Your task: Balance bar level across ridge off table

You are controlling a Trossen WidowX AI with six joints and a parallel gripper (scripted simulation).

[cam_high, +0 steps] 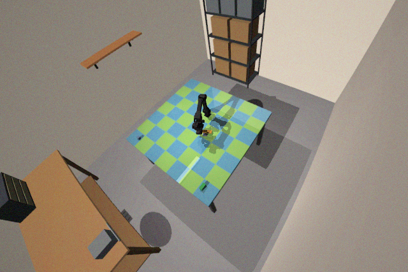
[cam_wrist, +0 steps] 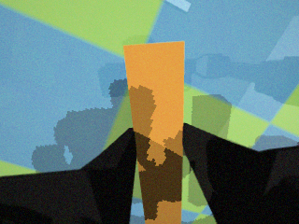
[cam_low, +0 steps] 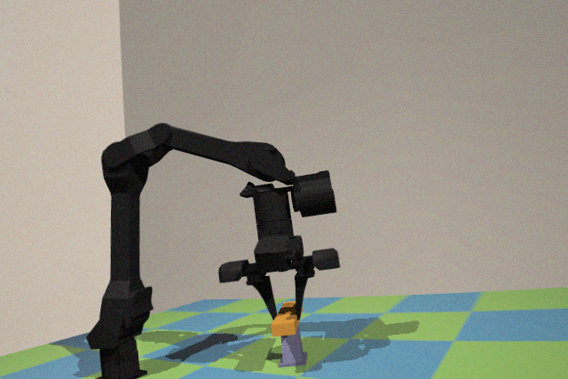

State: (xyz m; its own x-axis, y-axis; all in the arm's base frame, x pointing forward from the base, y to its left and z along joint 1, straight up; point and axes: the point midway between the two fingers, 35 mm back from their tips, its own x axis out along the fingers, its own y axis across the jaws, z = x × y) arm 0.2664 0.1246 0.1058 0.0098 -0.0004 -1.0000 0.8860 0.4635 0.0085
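Right now my gripper tip is 1 cm past the orange bar and 3 cm to the right of it. From my gripper tip the other things lie so: small dark block 47 cm ahead, 62 cm to the right, 5 cm below; small green block 47 cm ahead, 38 cm to the left, 5 cm below.
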